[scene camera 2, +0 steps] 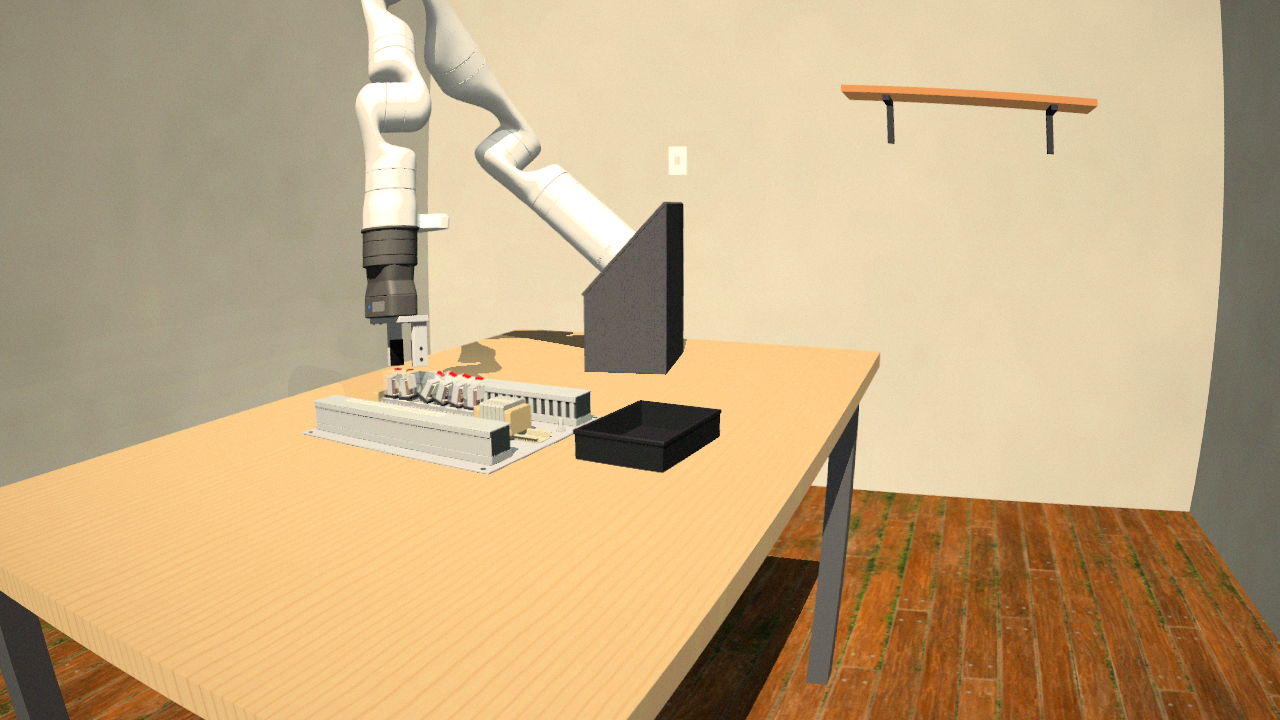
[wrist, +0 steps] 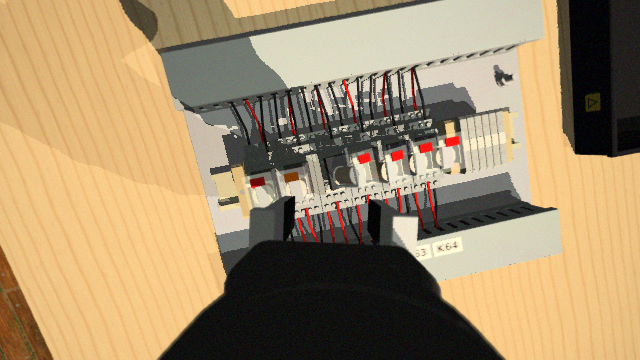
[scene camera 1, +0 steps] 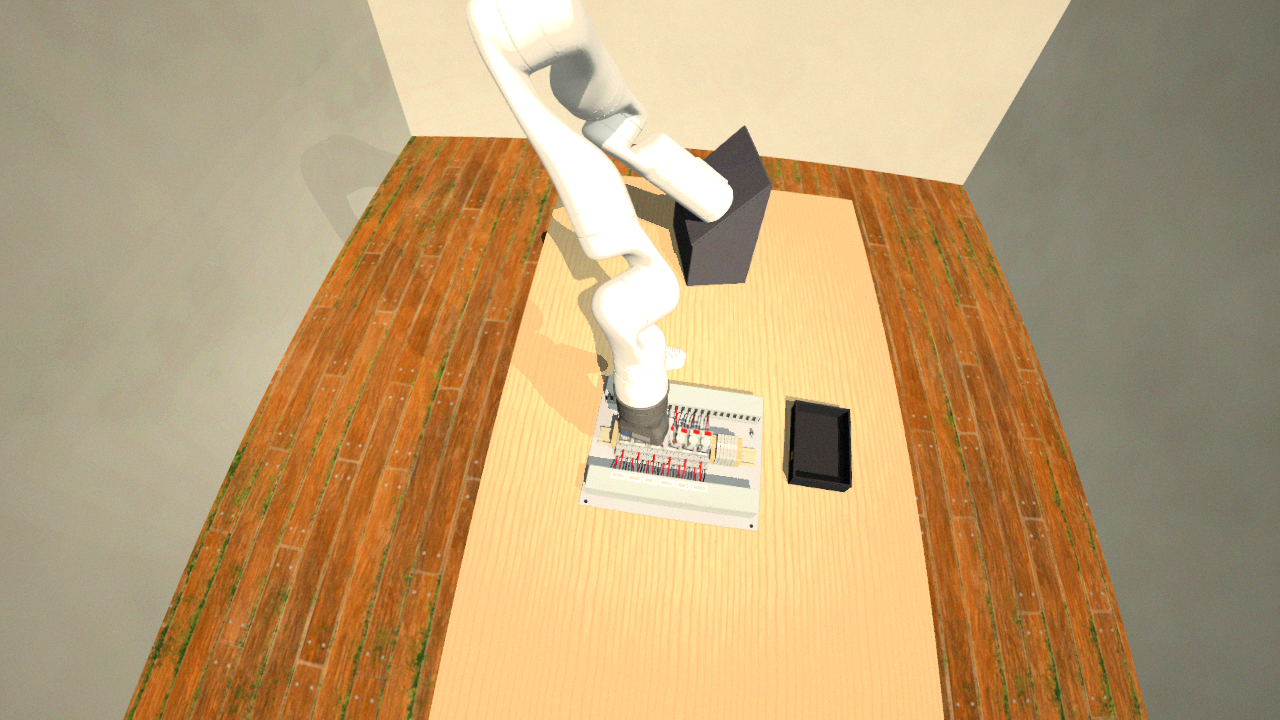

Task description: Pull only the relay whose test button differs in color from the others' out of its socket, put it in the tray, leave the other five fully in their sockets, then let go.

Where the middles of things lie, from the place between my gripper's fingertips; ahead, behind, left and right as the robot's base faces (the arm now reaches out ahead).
The panel (scene camera 1: pixel 602 455) is 2 cm behind my hand, 5 cm to the left of it and 8 cm below it.
